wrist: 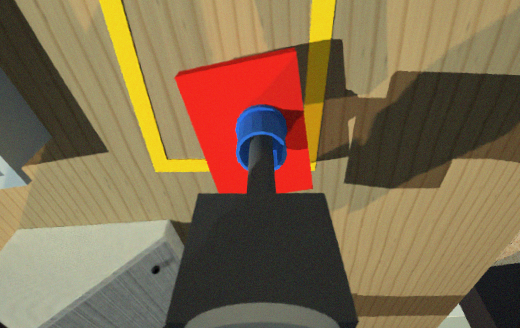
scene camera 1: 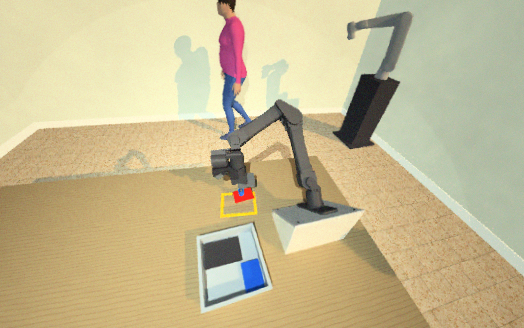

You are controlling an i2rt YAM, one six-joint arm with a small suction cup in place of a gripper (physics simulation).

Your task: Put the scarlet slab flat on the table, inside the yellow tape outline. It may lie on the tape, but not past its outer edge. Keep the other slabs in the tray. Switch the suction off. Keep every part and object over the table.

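Frame: origin at the arm's base, x up, y right, z ahead, level; metres.
Seen in the pictures: end effector, tool point: (wrist: 260, 119) (scene camera 1: 241, 195); arm's base, origin of the base link: (scene camera 1: 315, 208).
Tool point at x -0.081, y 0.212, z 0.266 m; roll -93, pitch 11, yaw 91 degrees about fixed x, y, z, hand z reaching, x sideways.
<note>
Pixels of each thing's top centre, then the offset from my tool point to it. "spot": a spot on its surface instead.
- scarlet slab, middle of its top: (wrist: 252, 143) (scene camera 1: 243, 193) dy -0.006, dx +0.014, dz -0.006 m
- yellow tape outline, surface spot: (wrist: 134, 82) (scene camera 1: 240, 214) spot: dy -0.084, dx -0.032, dz +0.027 m
- black slab, middle of its top: (scene camera 1: 222, 251) dy -0.235, dx -0.019, dz +0.128 m
- blue slab, middle of its top: (scene camera 1: 252, 275) dy -0.347, dx -0.019, dz +0.039 m
- pale tray, middle of its top: (scene camera 1: 231, 260) dy -0.290, dx +0.017, dz +0.103 m
My suction cup (scene camera 1: 241, 192) (wrist: 261, 135) is shut on the scarlet slab (scene camera 1: 245, 198) (wrist: 215, 110), touching its top face. The slab looks flat and is held a little above the table, its shadow offset to the right in the wrist view. The yellow tape outline (scene camera 1: 239, 215) (wrist: 134, 82) lies beneath it. In the wrist view the slab overlaps the outline's lower bar and its lower end shows past that bar; the arm hides part of this end. A black slab (scene camera 1: 221, 251) and a blue slab (scene camera 1: 253, 275) lie in the pale tray (scene camera 1: 201, 275).
The white arm base block (scene camera 1: 312, 232) (wrist: 90, 250) stands on the table, right of the tray in the scene view. Beyond the table, a person in pink (scene camera 1: 232, 50) is by the wall, and another arm stands on a black pedestal (scene camera 1: 366, 110).
</note>
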